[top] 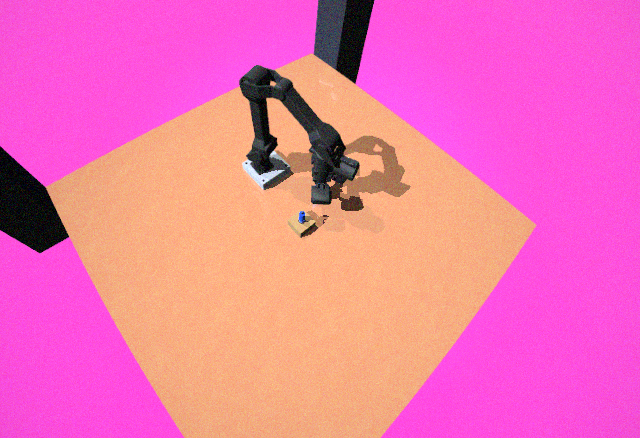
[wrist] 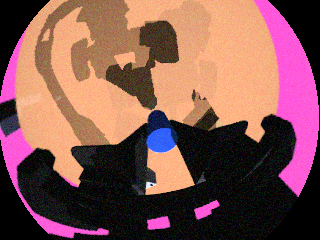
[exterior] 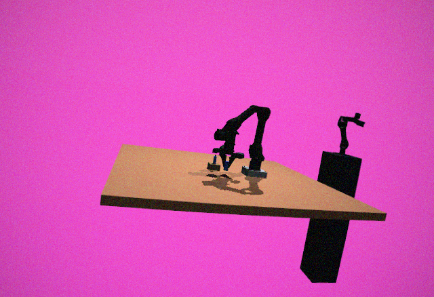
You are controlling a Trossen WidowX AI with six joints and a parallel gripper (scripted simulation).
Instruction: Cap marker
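Right now the holder block is 50 mm ahead of my gripper tip, 110 mm to the right of it and 20 mm below it. Round my gripper tip: blue cap (10 mm above).
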